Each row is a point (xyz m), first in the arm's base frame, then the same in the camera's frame.
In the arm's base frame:
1: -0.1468 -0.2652 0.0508
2: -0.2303 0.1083 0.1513
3: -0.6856 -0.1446 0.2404
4: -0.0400 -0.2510 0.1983
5: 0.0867 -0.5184 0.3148
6: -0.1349 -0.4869 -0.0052
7: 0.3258 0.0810 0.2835
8: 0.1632 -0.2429 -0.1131
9: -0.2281 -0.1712 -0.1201
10: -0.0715 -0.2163 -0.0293
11: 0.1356 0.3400 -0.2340
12: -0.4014 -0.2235 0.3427
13: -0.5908 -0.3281 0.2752
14: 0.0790 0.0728 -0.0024
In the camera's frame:
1: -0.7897 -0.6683 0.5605
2: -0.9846 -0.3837 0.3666
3: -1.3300 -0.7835 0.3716
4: -0.8115 -0.5501 0.6980
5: -0.7472 -0.6528 0.9921
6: -0.7040 -0.8553 0.6610
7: -0.6606 -0.0726 0.7212
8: -0.4594 -0.5498 0.5780
9: -0.7536 -0.6972 0.3543
10: -0.6909 -0.6198 0.5120
11: -0.5056 -0.1512 0.1374
12: -1.1755 -0.6630 0.6146
13: -1.2504 -0.8659 0.5469
14: -0.6510 -0.3071 0.4251

